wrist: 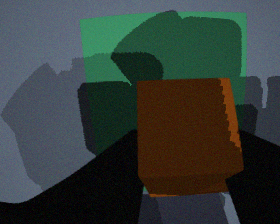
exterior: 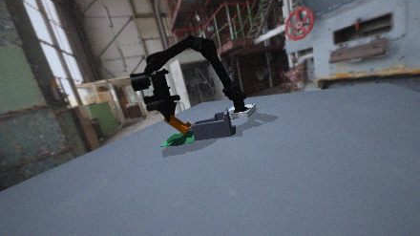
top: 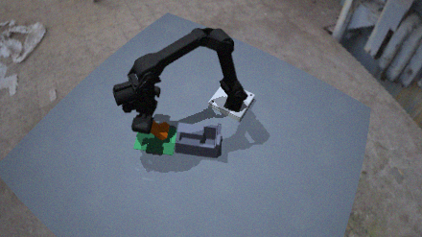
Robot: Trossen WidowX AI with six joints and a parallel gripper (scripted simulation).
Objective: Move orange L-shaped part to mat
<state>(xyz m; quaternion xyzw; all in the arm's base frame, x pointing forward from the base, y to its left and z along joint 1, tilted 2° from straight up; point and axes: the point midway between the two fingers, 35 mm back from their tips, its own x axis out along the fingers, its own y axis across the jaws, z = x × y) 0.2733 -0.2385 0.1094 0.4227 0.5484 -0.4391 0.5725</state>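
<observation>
My gripper tip is now 110 mm above the green mat, 20 mm to the right of it and 10 mm past it. The rest, counted from my gripper tip: orange L-shaped part: 30 mm to the left, 30 mm below, 20 mm behind.
</observation>
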